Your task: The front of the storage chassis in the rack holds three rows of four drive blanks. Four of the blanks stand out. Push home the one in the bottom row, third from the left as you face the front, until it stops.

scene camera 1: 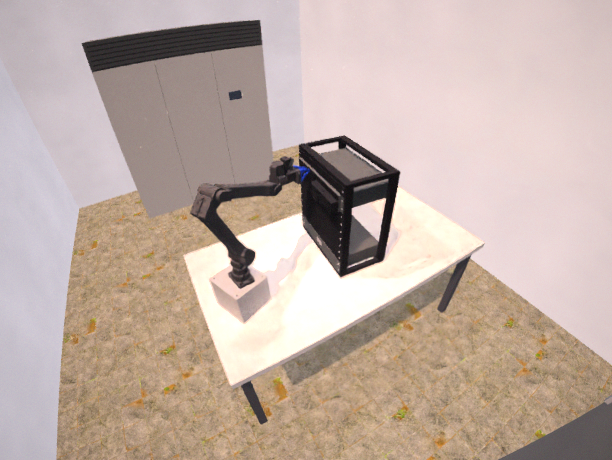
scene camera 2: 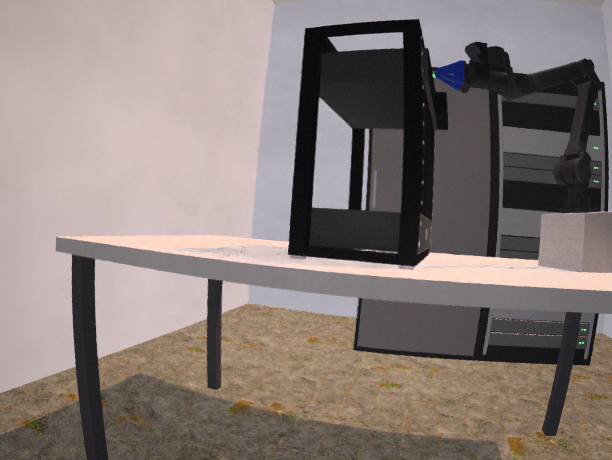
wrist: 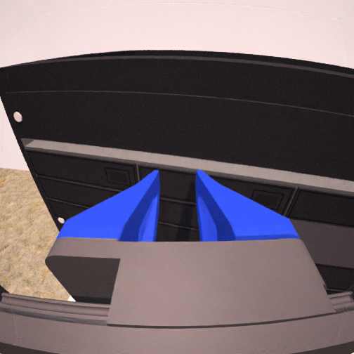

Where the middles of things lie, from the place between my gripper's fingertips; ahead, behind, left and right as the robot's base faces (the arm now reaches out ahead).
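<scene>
Position of the black rack (scene camera 2: pixel 381 88) relative to my hand: 0.22 m below, 0.12 m ahead, 0.12 m to the right.
</scene>
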